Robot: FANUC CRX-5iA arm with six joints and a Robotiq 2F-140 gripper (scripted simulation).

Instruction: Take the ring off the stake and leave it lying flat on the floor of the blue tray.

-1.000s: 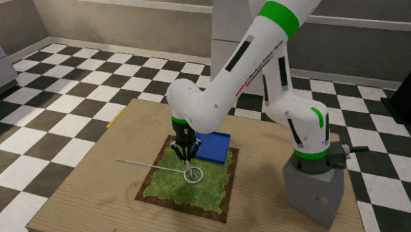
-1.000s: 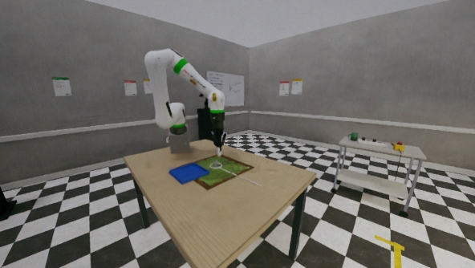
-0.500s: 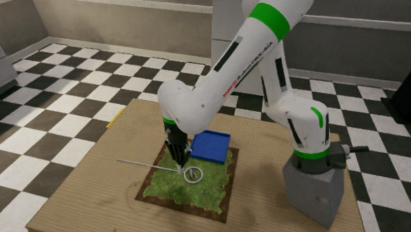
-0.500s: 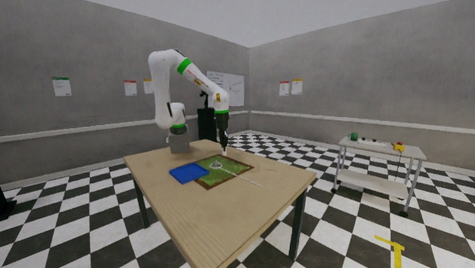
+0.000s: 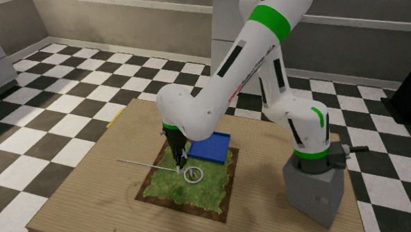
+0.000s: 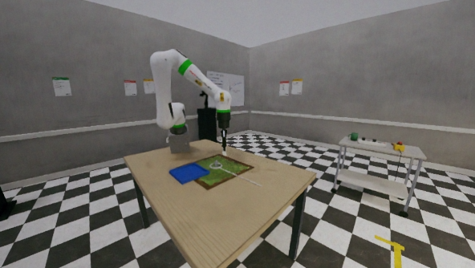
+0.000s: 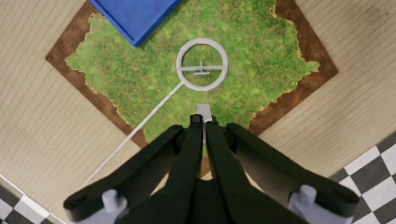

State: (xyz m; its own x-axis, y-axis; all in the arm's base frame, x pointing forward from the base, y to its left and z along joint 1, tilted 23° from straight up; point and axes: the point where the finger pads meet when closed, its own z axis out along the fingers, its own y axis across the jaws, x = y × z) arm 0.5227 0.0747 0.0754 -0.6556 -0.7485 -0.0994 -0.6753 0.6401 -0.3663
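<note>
My hand is 4 cm past the white stake, 4 cm to the left of it and 9 cm above it. Also, from my hand: blue tray (9 cm behind, 24 cm to the right, 11 cm below); then green grass mat (4 cm behind, 7 cm to the right, 13 cm below).
</note>
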